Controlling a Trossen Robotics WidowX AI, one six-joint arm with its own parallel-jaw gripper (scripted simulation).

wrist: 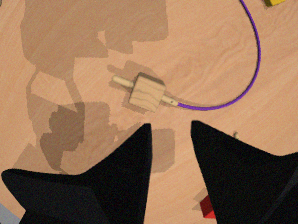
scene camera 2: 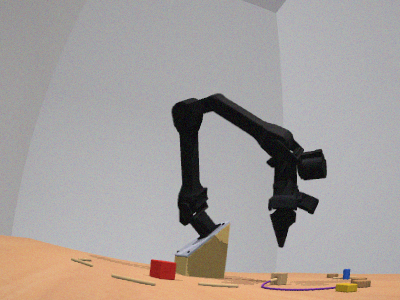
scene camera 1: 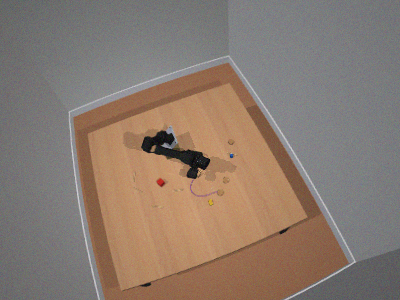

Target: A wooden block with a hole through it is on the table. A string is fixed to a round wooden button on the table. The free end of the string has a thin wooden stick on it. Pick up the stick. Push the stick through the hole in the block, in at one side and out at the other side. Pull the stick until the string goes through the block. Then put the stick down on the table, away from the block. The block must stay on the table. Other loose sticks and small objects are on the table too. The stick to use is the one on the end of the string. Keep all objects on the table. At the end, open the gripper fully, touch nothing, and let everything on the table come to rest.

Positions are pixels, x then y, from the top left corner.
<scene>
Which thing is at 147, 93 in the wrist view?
A wooden block.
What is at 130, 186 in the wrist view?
My gripper.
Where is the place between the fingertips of my gripper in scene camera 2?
At 280, 247
</scene>
